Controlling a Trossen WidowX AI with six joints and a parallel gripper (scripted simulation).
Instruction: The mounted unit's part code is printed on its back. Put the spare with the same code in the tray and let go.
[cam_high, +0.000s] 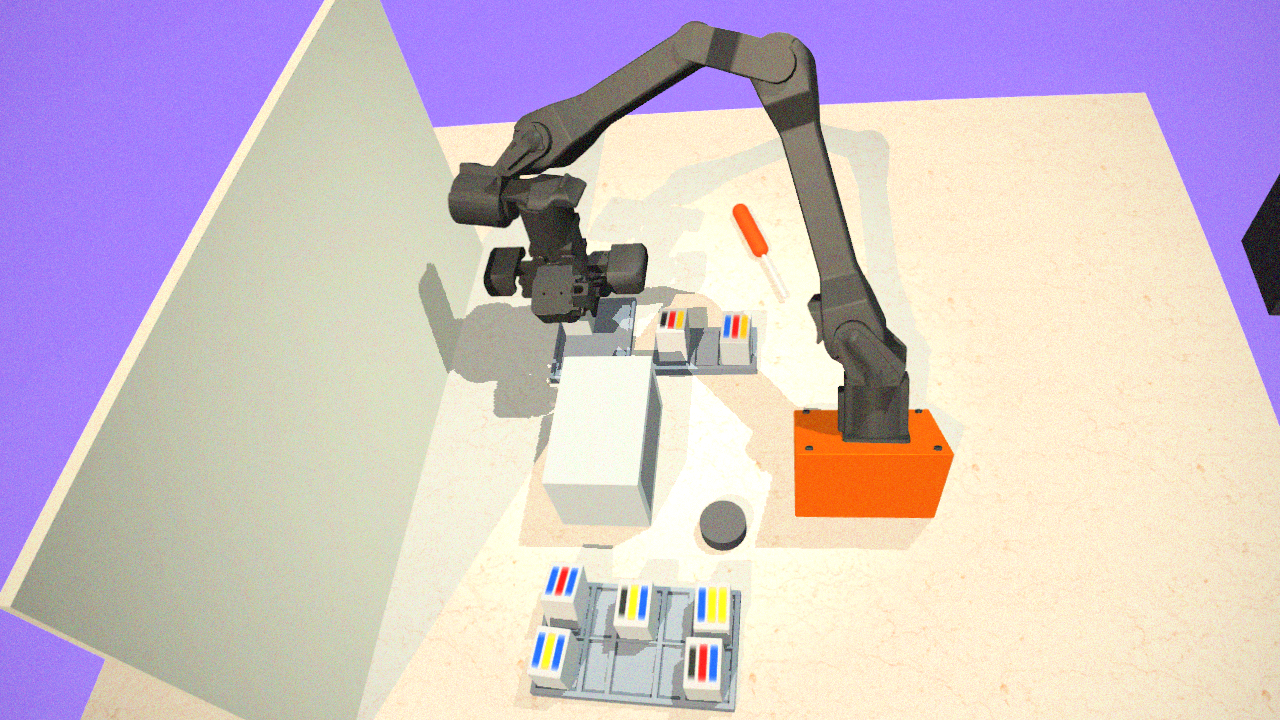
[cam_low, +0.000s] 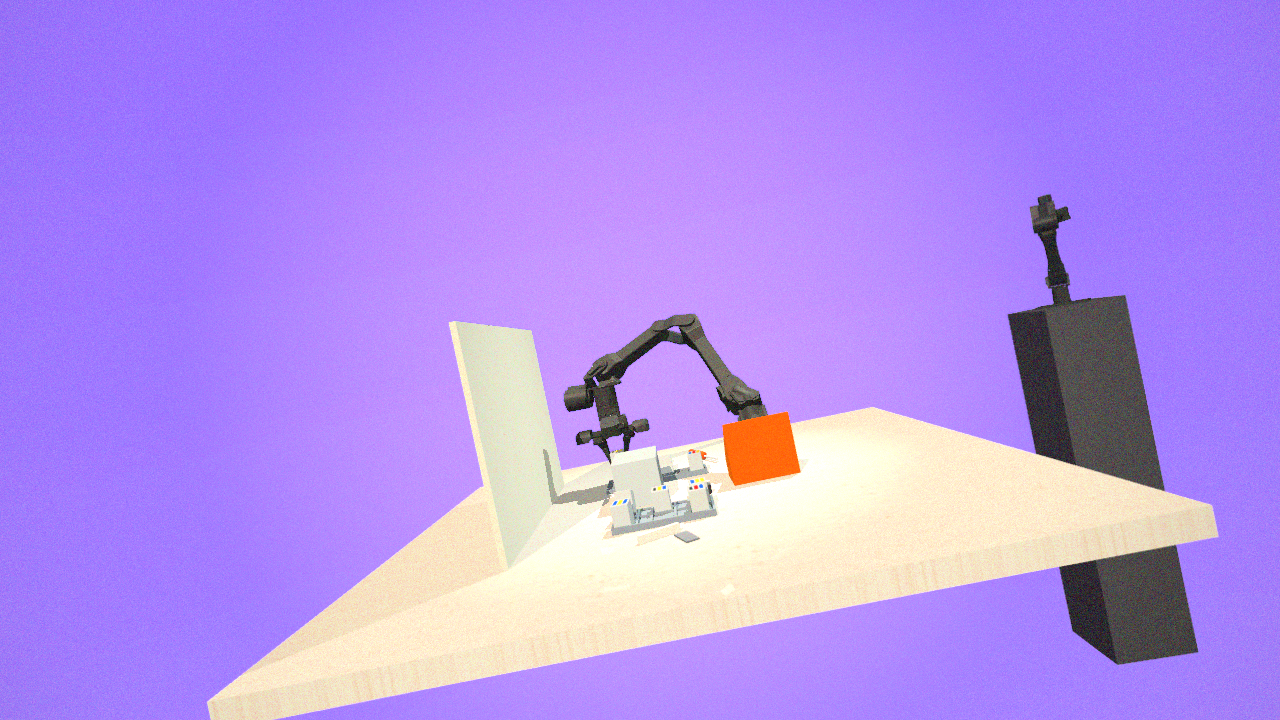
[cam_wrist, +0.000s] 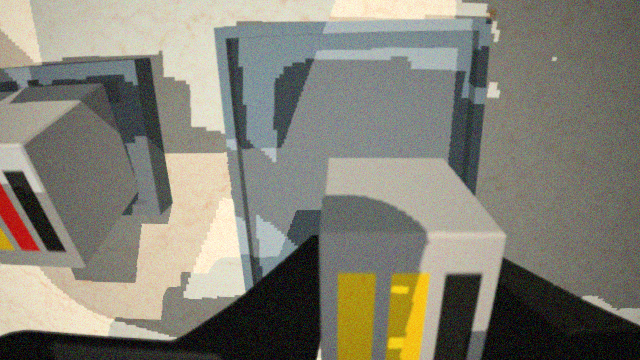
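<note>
Now: the tray 5 cm below my gripper tip and 1 cm behind it. Also, from my gripper tip: grey wall panel (18 cm to the left, 18 cm ahead, 17 cm above); then mounted unit (18 cm to the left, 6 cm behind, 1 cm below); then small rack (15 cm behind, 5 cm below, 1 cm to the left).
</note>
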